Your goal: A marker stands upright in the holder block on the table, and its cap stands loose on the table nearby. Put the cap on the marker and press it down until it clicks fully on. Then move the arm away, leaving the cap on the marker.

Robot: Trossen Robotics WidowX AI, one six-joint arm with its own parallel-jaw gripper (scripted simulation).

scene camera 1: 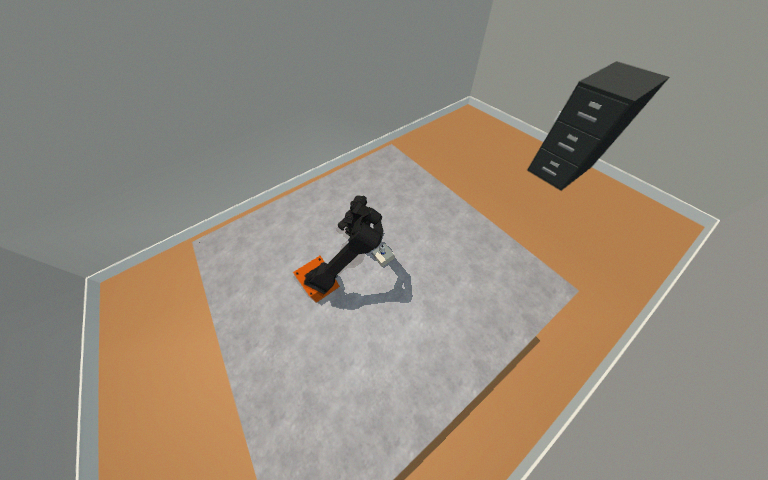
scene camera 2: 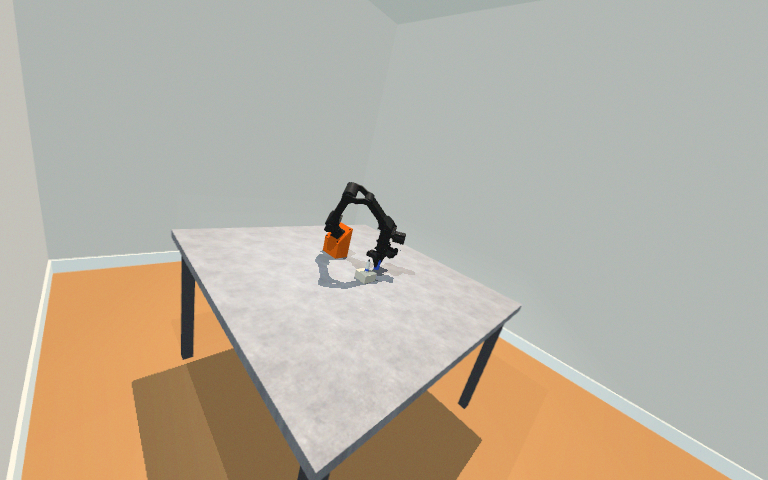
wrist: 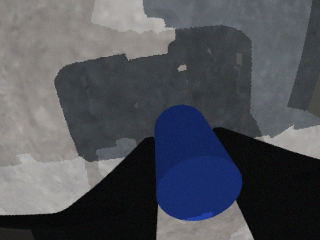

Scene:
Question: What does my gripper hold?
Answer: A blue cap.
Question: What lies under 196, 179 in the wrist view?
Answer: A blue cap.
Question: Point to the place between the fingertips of my gripper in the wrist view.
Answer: At 184, 140

